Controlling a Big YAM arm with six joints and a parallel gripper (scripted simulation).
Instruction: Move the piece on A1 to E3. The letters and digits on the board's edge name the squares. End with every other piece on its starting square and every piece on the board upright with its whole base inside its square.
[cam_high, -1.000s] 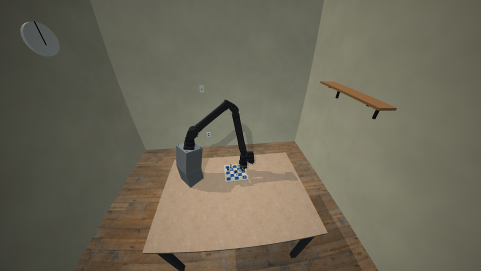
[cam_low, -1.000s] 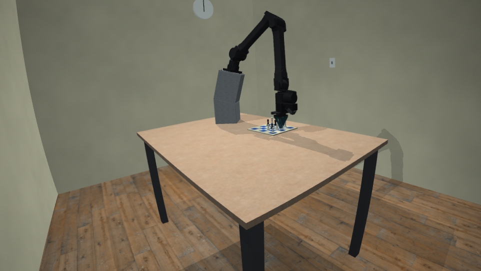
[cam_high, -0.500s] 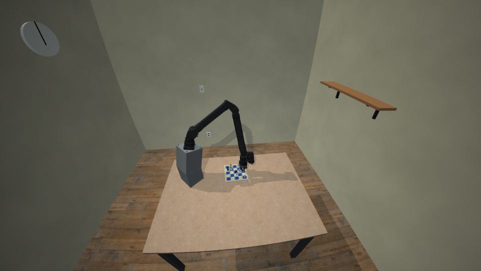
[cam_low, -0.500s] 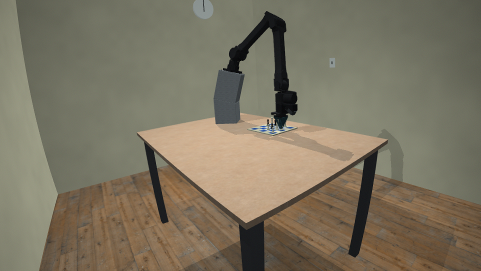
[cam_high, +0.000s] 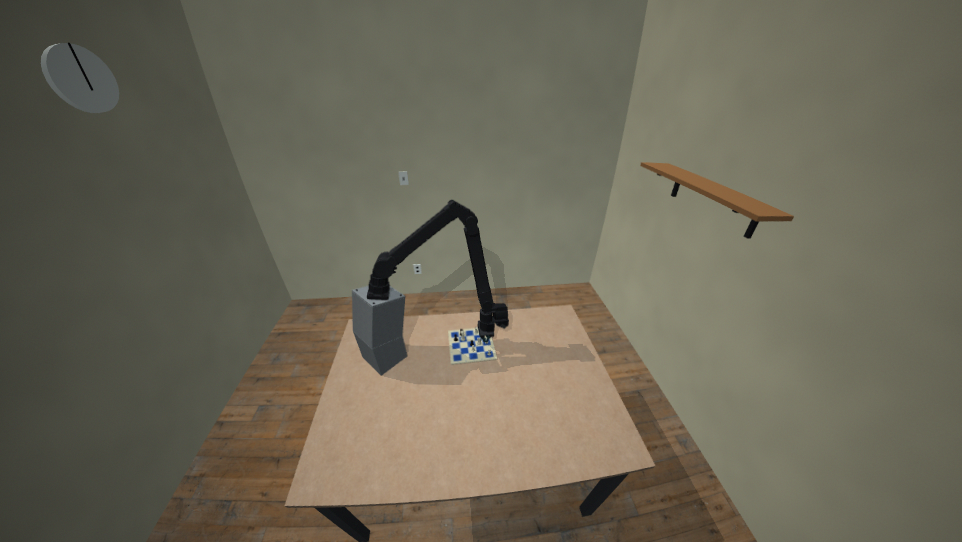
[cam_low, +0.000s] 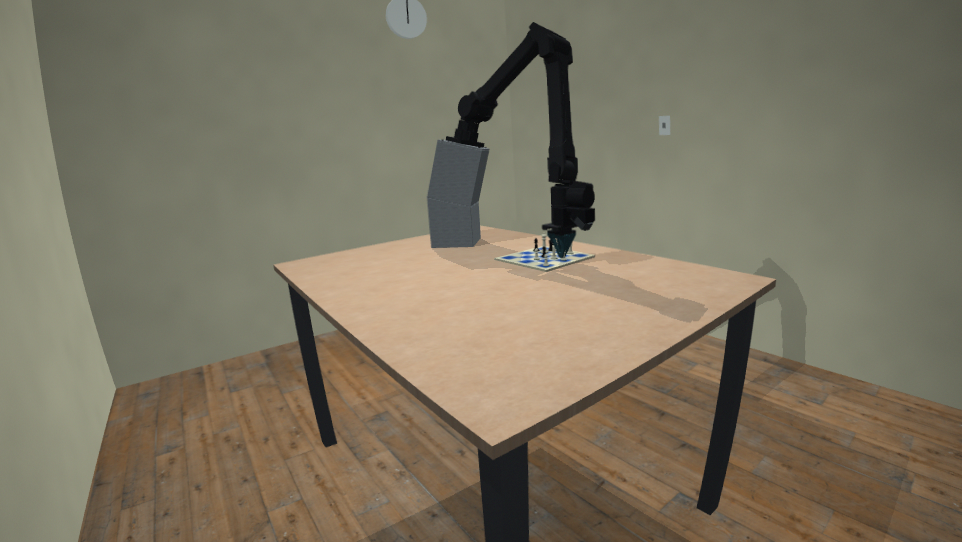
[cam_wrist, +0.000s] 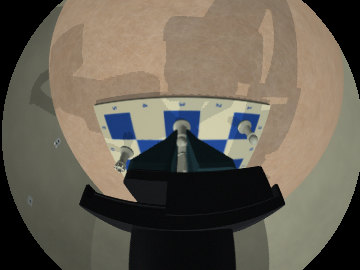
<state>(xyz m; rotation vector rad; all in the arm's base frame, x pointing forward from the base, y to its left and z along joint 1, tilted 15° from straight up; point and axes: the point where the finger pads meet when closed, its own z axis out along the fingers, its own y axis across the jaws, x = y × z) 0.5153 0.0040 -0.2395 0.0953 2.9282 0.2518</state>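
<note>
My gripper is now 7 cm past the chessboard and 2 cm above it.
</note>
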